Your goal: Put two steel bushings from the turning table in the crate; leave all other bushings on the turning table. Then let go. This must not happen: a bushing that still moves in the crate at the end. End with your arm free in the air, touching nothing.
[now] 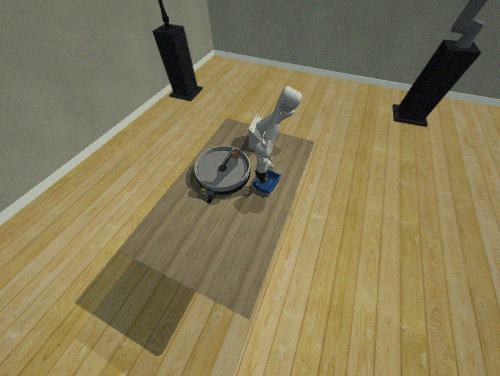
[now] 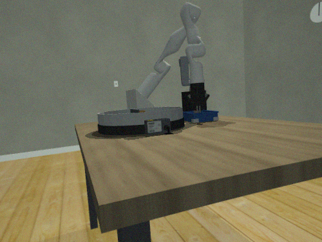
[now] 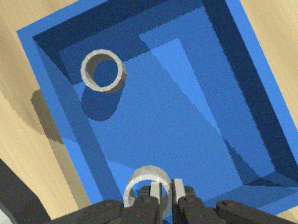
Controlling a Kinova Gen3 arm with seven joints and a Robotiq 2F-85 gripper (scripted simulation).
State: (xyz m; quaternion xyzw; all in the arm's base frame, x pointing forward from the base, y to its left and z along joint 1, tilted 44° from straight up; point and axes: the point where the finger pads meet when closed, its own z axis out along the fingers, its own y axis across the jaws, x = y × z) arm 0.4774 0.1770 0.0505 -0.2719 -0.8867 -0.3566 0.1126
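My gripper is now 50 mm past the blue crate, 30 mm to the right of it and 40 mm above it. The rest, counted from my hand: grey turning table 20 mm behind, 320 mm to the right, 20 mm below.
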